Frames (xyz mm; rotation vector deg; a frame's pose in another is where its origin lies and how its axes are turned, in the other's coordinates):
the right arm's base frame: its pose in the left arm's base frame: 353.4 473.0 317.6 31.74 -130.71 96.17
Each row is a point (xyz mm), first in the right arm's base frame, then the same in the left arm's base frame.
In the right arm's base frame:
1: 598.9 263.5 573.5
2: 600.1 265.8 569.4
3: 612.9 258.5 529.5
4: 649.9 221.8 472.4
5: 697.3 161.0 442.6
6: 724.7 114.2 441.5
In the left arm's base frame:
1: -288.7 -95.3 170.1
2: -290.9 -91.0 169.9
3: -299.9 -56.8 193.6
4: -317.8 -17.6 257.8
5: -333.7 -12.3 338.7
6: -337.4 -27.7 390.6

